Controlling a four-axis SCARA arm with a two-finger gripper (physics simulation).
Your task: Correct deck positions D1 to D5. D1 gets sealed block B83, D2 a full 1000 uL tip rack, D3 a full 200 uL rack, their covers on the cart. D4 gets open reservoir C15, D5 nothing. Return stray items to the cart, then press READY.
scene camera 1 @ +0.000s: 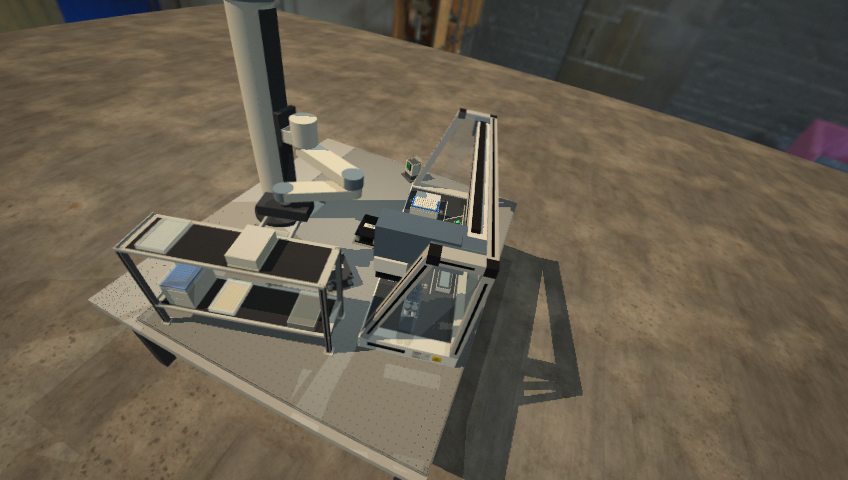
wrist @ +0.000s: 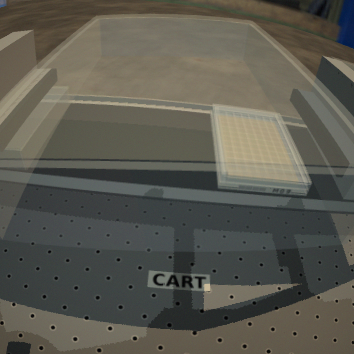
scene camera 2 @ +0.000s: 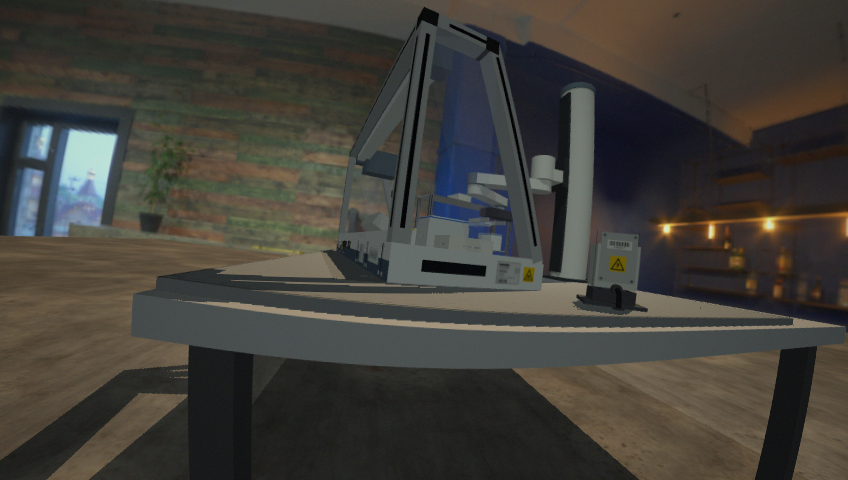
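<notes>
My gripper (scene camera 1: 282, 228) (wrist: 177, 56) is shut on a clear, box-shaped cover (wrist: 172, 37), behind the cart (scene camera 1: 326, 321). The gripper's tips are small in scene camera 1. Through the cover, the wrist view shows a beige-topped plate (wrist: 262, 147) on the cart and a CART label. The cart's top shelf bears a pale plate (scene camera 1: 163, 234) and a white box (scene camera 1: 251, 246). Its lower shelf bears a blue-topped tip rack (scene camera 1: 184, 285), the beige plate (scene camera 1: 230, 297) and a grey block (scene camera 1: 304, 310). A blue-edged tip rack (scene camera 1: 426, 203) stands on the deck. Deck labels are unreadable.
The framed deck machine (scene camera 1: 492, 178) (scene camera 2: 410, 148) stands beside the cart, with a grey-blue head (scene camera 1: 404, 237) across it. A small console (scene camera 1: 412, 167) (scene camera 2: 617, 261) stands near its far end. A black unit (scene camera 1: 364, 230) is beside the deck. The arm's column (scene camera 1: 249, 95) (scene camera 2: 580, 178) rises behind.
</notes>
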